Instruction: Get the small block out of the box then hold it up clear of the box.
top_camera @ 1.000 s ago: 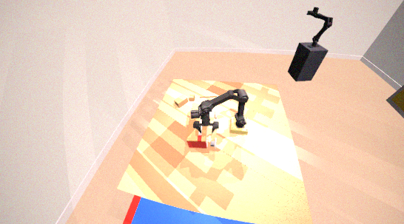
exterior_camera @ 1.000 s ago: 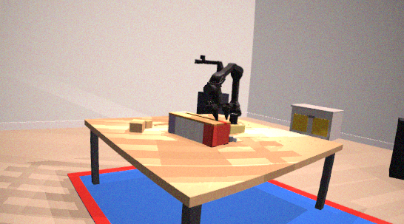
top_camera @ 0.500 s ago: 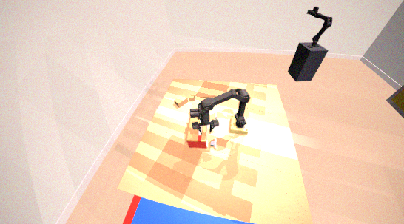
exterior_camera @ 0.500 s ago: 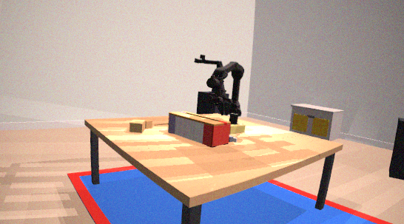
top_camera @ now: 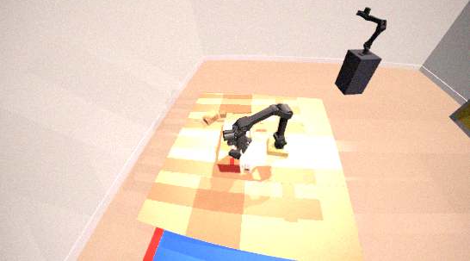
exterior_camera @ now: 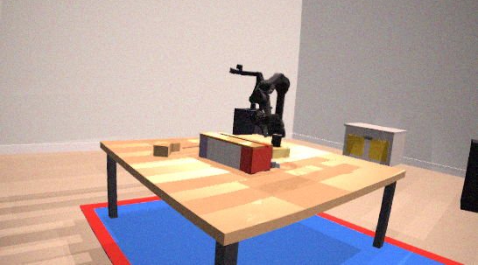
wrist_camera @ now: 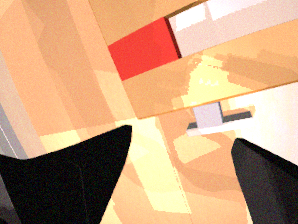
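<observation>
Right now the grey piece is 4 cm behind my gripper tip, 1 cm to the left of it and 14 cm below it. From my gripper tip the other things lie so: long box: 3 cm ahead, 16 cm to the right, 9 cm below.
</observation>
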